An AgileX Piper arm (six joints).
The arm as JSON. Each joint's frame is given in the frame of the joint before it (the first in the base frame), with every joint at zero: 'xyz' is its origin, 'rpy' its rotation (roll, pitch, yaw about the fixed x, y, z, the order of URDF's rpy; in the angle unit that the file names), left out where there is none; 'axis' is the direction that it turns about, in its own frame. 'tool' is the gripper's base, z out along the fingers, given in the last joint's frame.
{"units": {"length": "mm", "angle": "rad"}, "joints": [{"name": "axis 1", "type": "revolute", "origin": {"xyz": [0.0, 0.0, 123.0], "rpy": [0.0, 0.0, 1.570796]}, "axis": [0.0, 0.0, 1.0]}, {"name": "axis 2", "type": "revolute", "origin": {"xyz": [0.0, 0.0, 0.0], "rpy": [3.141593, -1.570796, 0.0]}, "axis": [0.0, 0.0, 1.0]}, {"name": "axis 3", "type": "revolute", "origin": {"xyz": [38.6, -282.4, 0.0]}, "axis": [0.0, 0.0, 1.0]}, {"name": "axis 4", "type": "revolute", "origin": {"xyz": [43.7, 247.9, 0.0], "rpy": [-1.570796, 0.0, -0.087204]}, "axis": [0.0, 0.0, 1.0]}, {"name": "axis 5", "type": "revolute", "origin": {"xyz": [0.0, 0.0, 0.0], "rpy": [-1.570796, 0.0, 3.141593]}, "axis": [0.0, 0.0, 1.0]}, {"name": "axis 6", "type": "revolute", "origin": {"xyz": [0.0, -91.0, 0.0], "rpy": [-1.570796, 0.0, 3.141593]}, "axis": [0.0, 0.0, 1.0]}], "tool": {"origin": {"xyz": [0.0, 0.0, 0.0], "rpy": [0.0, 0.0, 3.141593]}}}
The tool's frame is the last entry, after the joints.
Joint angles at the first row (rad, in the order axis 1, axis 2, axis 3, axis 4, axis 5, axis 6):
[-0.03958 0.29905 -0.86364 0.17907 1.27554 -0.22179]
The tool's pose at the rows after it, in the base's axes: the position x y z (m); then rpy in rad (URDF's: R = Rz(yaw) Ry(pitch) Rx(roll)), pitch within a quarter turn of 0, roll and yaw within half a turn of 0:
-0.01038 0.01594 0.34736 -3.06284 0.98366 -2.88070
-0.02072 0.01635 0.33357 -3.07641 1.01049 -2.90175
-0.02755 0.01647 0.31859 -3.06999 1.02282 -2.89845
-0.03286 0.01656 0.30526 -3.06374 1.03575 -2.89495
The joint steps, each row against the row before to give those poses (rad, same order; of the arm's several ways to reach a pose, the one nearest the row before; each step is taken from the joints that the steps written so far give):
[-0.00002 -0.07548 0.04935 0.00001 0.00184 0.00229]
[0.00002 -0.07635 0.04924 -0.00002 0.00044 0.01797]
[-0.00005 -0.06739 0.05224 -0.00187 0.00202 0.00219]
[0.00003 -0.06060 0.04545 -0.00147 0.00150 0.00216]

